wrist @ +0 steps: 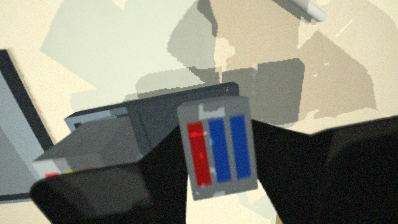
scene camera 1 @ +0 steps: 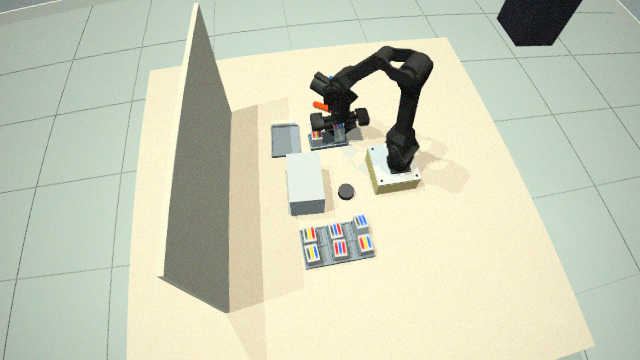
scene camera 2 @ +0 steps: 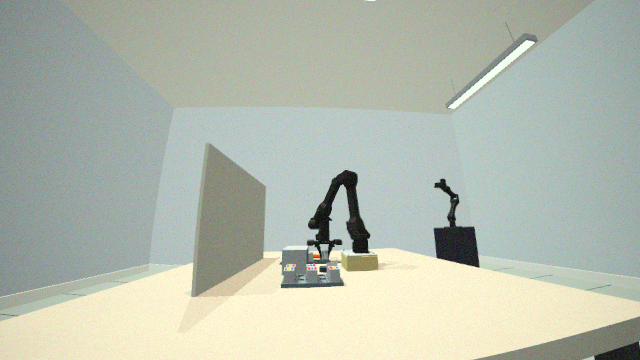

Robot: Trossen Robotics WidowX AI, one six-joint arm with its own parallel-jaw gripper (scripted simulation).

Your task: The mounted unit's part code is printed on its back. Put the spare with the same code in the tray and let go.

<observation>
The same spot on a tall beige panel: (scene camera 1: 193, 252) is (scene camera 2: 216, 189).
</observation>
